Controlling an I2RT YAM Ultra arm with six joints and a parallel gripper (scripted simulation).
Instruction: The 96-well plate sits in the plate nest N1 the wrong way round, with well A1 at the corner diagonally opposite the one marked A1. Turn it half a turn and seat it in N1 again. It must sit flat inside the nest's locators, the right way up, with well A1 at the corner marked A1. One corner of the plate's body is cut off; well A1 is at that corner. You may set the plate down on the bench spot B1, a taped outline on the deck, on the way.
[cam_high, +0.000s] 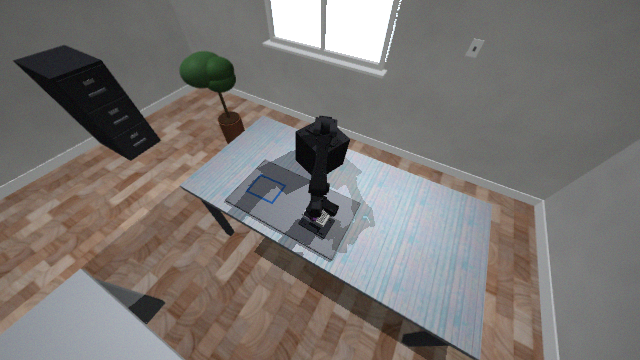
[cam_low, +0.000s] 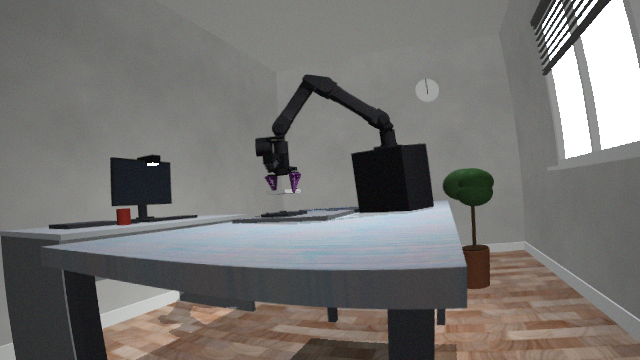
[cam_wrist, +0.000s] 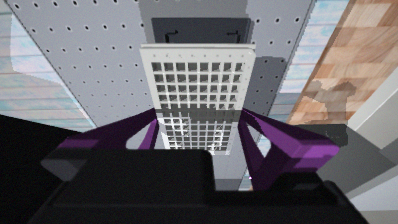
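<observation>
Now: the white 96-well plate right at my hand. From my hand the other things lie so: dark plate nest N1 (9 cm below).
</observation>
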